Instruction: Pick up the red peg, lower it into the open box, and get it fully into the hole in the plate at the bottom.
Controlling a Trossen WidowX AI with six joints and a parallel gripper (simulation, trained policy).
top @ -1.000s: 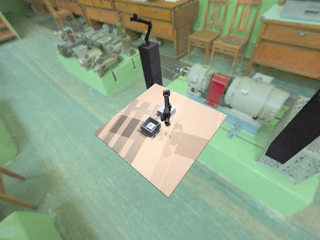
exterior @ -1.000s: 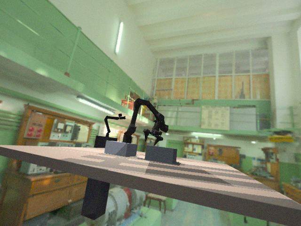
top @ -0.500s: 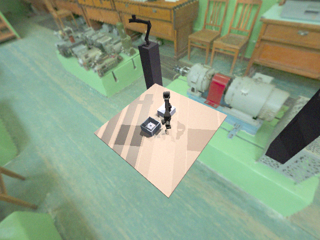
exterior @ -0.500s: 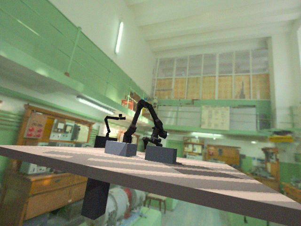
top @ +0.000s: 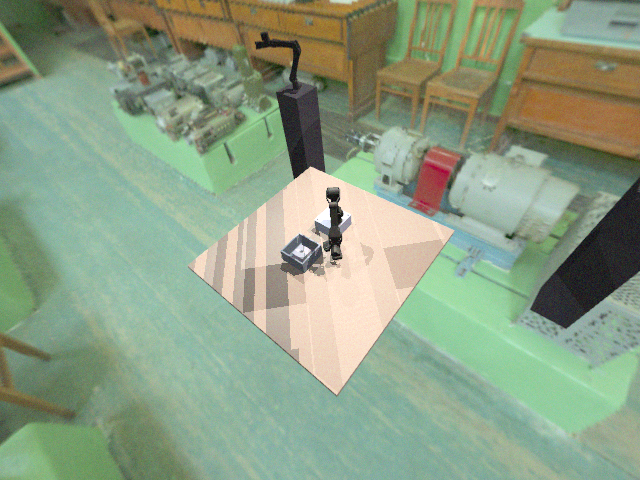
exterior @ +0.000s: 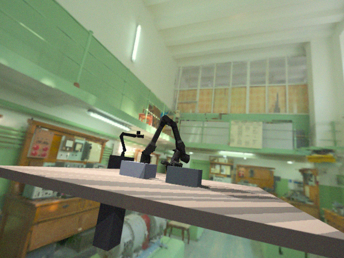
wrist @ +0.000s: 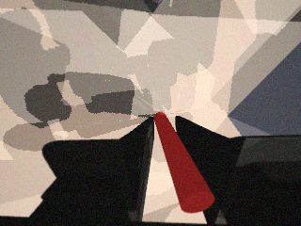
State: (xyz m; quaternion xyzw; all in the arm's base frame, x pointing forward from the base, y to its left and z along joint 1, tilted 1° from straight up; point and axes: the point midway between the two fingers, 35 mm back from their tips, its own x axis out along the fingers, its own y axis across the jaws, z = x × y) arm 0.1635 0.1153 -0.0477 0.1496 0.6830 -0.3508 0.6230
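Right now my gripper tip is 170 mm short of the box, 150 mm to the left of it and 20 mm below it. Also, from my gripper tip: red peg: 30 mm above, 10 mm to the left, 10 mm ahead.
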